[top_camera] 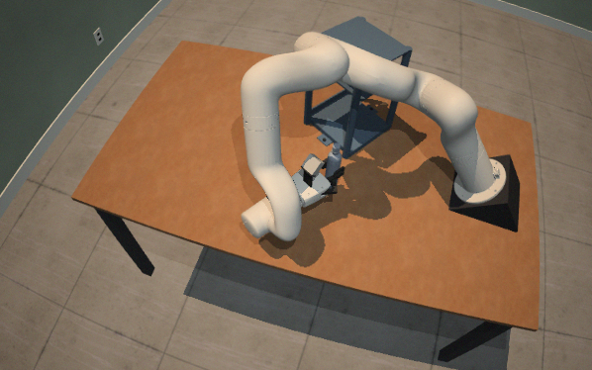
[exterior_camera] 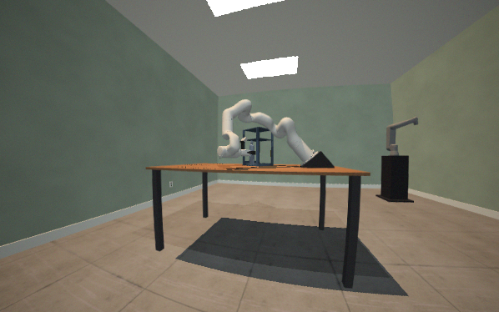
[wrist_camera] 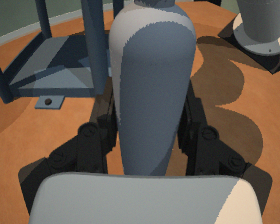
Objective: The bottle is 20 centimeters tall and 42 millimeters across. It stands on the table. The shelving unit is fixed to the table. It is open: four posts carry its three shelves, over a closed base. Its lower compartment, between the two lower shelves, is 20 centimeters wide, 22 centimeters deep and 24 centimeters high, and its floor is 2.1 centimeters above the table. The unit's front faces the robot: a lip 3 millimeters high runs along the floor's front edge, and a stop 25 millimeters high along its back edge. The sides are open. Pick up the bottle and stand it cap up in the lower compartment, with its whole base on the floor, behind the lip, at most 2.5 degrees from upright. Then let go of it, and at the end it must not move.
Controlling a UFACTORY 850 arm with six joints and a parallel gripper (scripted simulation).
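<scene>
Now: the dark blue shelving unit 1 cm ahead of my hand, 30 cm to the right of it and 6 cm above it.
</scene>
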